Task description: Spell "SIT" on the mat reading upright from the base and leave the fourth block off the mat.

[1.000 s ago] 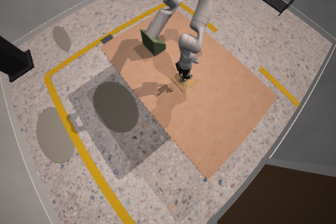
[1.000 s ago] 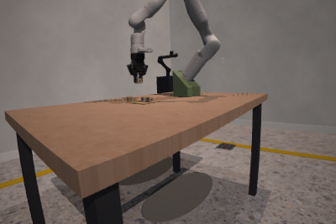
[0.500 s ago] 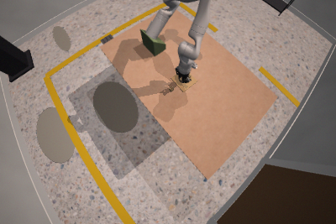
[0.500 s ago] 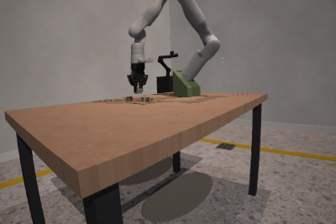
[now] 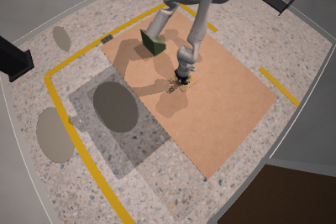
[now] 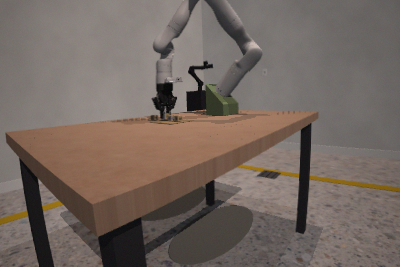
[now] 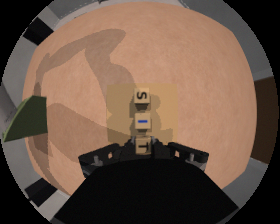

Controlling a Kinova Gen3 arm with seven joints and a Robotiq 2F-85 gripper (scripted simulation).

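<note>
The tan mat is 40 mm to the left of my hand and 30 mm below it.
</note>
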